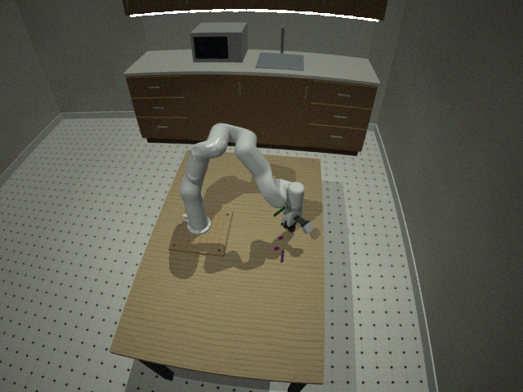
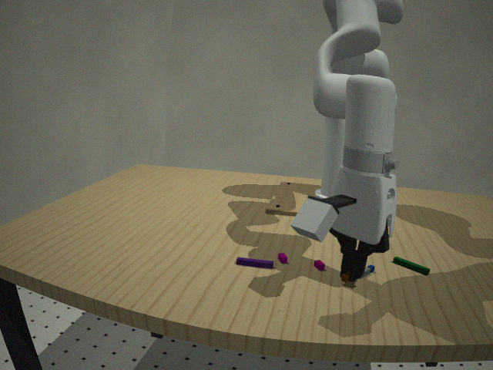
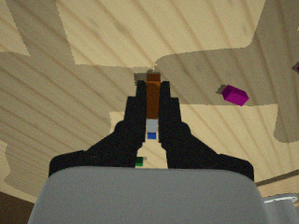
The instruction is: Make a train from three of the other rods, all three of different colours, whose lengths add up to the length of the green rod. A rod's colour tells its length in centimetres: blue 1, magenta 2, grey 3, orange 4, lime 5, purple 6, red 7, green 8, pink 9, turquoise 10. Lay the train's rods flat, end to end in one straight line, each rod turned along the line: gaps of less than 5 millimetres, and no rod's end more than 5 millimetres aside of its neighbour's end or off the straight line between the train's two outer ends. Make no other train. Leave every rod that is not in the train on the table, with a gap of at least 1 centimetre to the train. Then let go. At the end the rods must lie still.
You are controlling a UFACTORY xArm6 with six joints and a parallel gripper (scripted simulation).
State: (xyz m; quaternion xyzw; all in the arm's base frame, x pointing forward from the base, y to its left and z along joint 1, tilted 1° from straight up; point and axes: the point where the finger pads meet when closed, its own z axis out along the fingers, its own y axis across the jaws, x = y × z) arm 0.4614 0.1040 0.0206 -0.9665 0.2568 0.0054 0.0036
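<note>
The grey rod is 3 cm below my hand, 3 cm behind it and 2 cm to the left of it. Round my hand: green rod (11 cm to the left, 9 cm behind, 3 cm below); blue rod (5 cm behind, 3 cm to the left, 3 cm below); orange rod (2 cm below).
</note>
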